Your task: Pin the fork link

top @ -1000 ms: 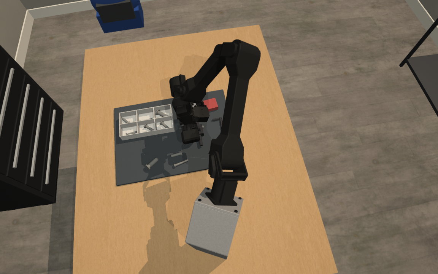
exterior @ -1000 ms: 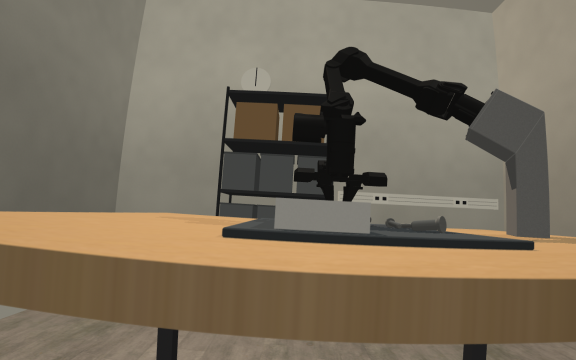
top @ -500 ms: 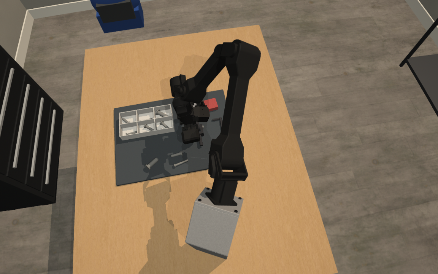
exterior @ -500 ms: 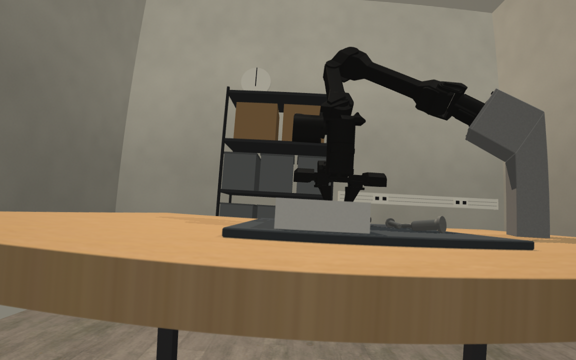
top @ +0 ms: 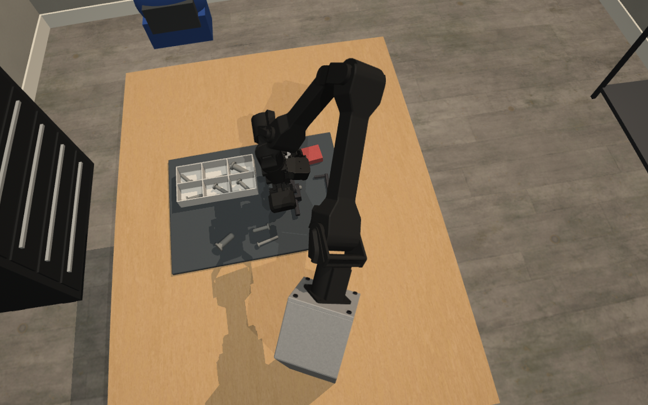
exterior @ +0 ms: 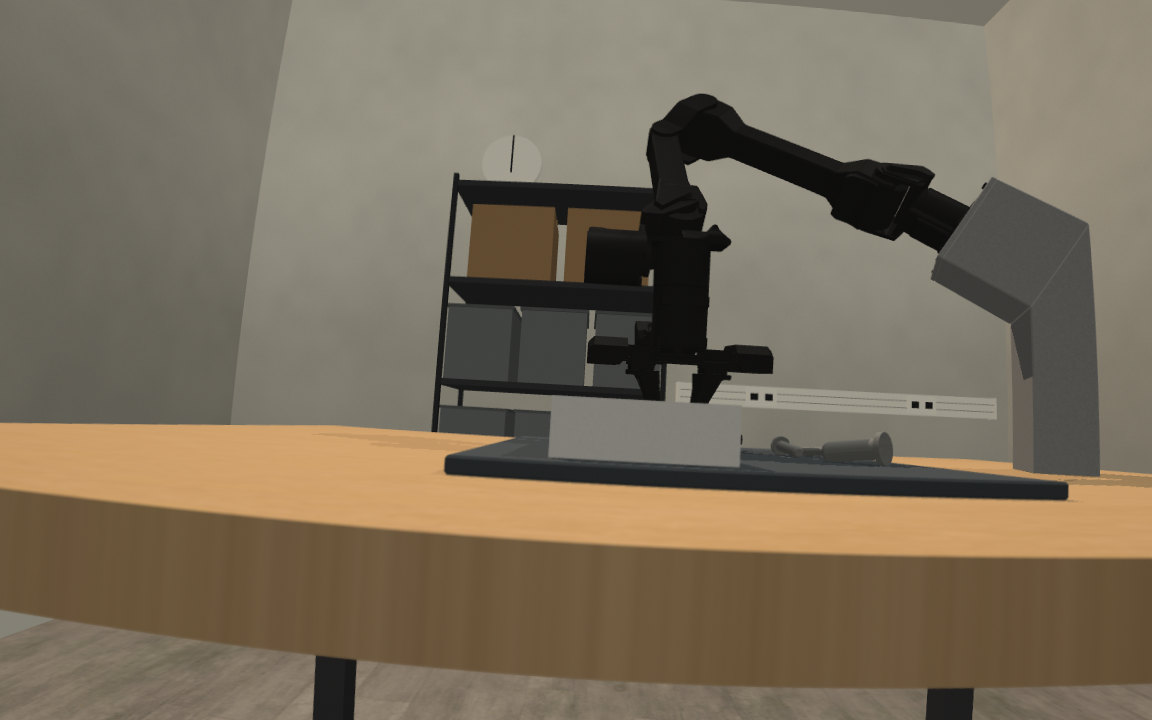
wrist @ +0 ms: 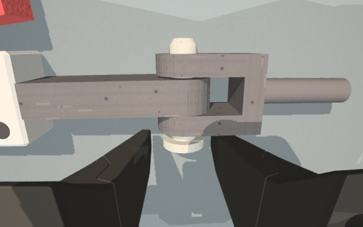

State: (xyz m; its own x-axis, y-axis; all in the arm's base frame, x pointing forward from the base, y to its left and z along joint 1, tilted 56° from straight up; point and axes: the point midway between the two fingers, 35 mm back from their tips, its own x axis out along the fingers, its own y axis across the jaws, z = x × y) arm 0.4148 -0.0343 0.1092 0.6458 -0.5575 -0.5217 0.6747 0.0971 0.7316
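The grey eye plate lies 3 cm to the right of my hand and 3 cm below it. The rest, counted from my hand: long strip 10 cm to the right, 4 cm below, 4 cm behind; then dark mat 7 cm to the left, 5 cm below, 3 cm ahead; then mount block 7 cm ahead, 6 cm to the right, 3 cm below.
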